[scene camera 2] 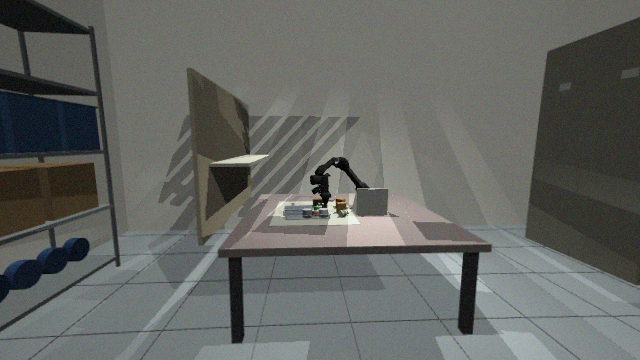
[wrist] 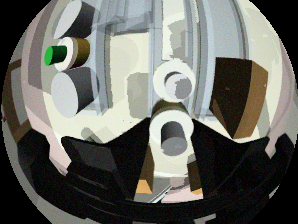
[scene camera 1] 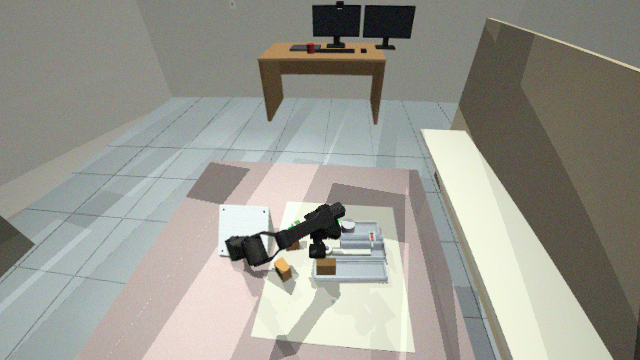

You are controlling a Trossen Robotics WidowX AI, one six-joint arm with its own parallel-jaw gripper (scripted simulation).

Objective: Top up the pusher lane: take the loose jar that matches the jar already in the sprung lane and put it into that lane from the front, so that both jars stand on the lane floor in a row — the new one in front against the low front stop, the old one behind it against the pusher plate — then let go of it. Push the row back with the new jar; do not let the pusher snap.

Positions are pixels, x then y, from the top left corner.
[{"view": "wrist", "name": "my gripper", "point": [170,122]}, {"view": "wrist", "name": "white jar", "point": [173,80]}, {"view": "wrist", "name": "brown block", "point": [239,88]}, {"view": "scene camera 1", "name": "grey lane unit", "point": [350,242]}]
